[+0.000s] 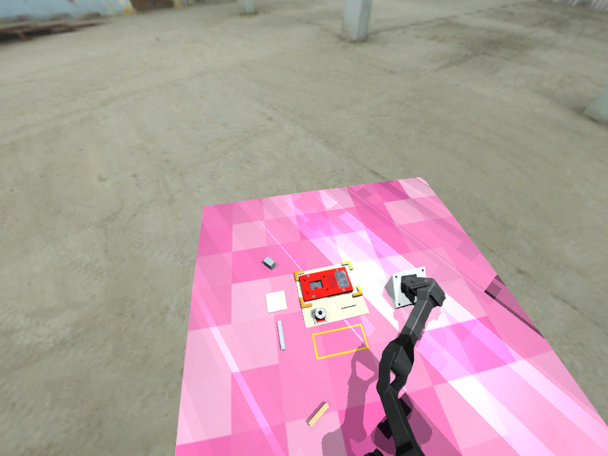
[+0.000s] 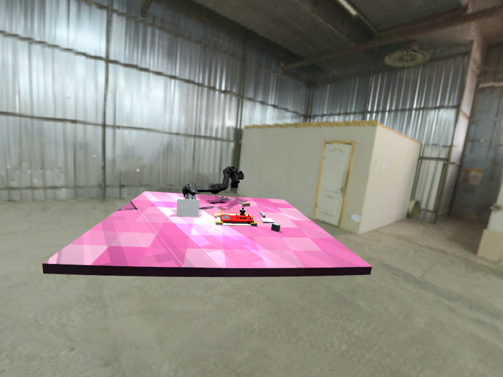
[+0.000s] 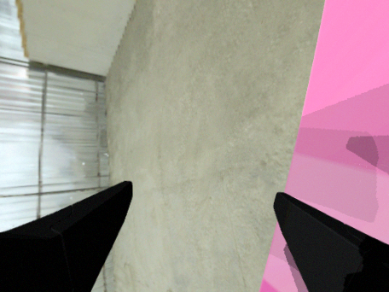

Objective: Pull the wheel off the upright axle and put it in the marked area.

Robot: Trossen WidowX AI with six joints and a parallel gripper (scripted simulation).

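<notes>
The wheel is 2 cm ahead of my gripper tip, 59 cm to the right of it and 10 cm below it. Also, from my gripper tip: tan stick 9 cm ahead, 31 cm to the right, 13 cm below; dark upright axle 2 cm ahead, 59 cm to the right, 11 cm below; white square 18 cm ahead, 68 cm to the right, 14 cm below.
</notes>
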